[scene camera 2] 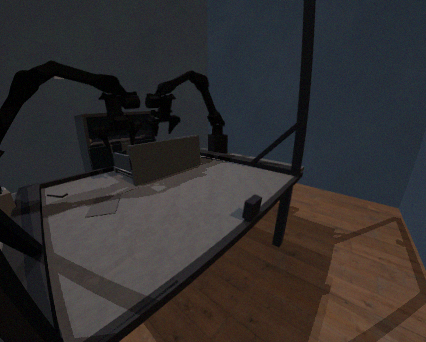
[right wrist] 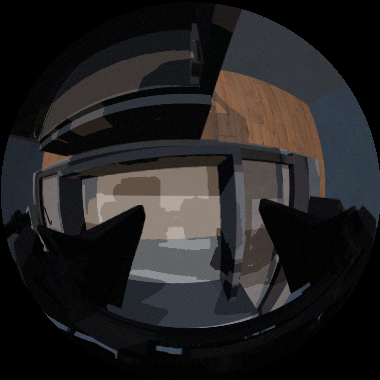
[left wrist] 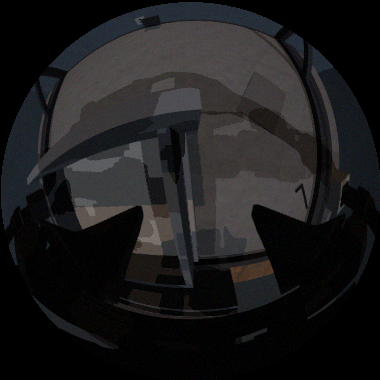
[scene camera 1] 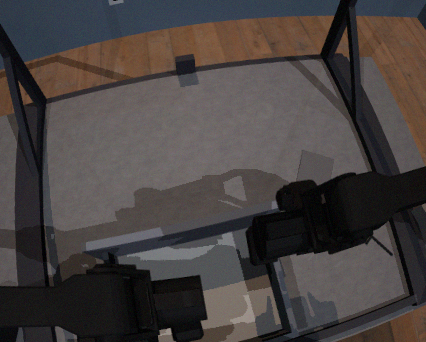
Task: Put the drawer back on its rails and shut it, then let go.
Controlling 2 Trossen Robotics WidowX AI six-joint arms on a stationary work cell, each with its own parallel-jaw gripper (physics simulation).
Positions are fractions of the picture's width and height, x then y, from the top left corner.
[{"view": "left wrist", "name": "my left gripper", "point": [0.52,0.56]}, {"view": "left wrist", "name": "grey drawer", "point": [0.35,0.40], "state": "on the table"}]
